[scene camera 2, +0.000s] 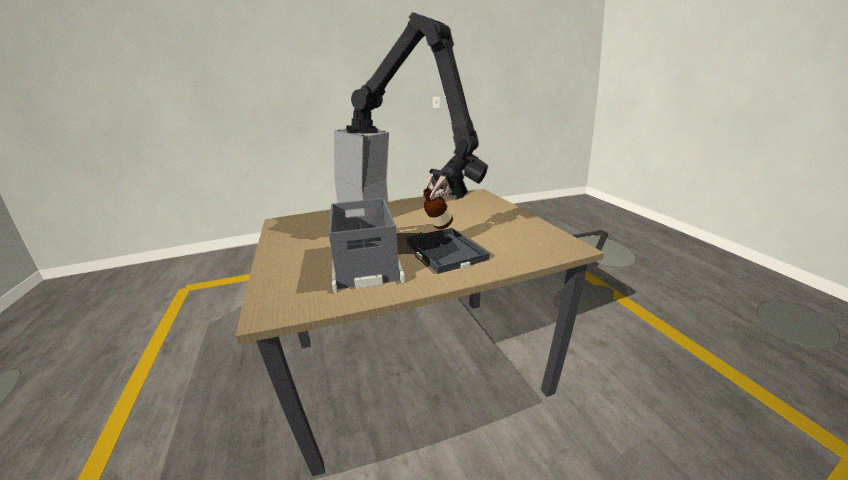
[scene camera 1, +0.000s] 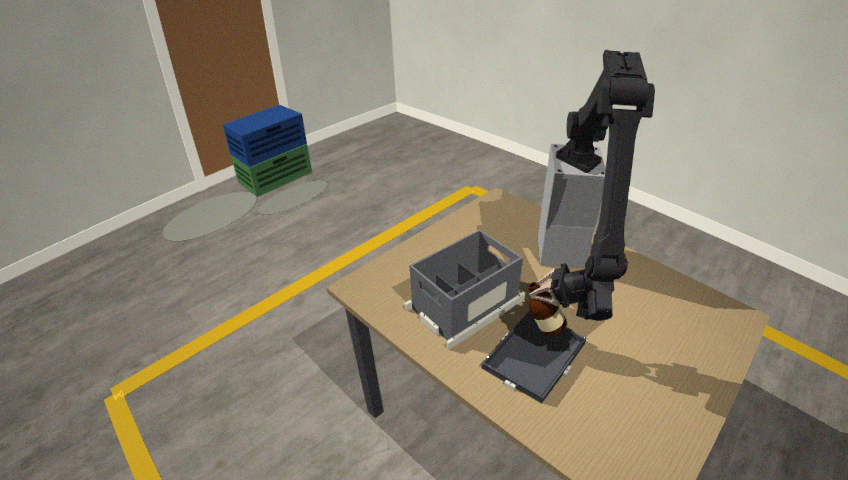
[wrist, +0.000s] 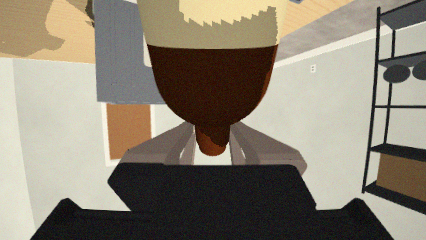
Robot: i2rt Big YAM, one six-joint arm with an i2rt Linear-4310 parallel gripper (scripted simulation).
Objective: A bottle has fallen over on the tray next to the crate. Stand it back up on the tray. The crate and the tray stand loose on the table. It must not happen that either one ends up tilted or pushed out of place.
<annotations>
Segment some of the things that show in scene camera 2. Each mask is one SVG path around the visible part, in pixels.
My gripper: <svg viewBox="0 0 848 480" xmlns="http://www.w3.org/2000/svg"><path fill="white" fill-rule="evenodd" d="M458 164L449 161L441 170L432 168L429 171L430 174L428 174L425 189L432 183L431 200L450 194L453 188L456 188L456 190L459 188L459 184L452 174L456 175L460 170L462 171Z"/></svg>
A brown bottle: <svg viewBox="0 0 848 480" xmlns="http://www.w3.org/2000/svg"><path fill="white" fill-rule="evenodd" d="M424 189L423 193L426 198L424 209L436 229L449 227L453 221L453 216L445 200L442 197L431 200L432 190L430 188Z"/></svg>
A dark tray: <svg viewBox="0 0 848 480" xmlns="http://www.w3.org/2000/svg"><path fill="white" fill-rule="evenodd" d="M406 237L407 244L415 252L420 252L423 260L438 274L461 268L461 264L465 262L470 262L473 265L489 260L489 252L453 228Z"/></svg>
</annotations>
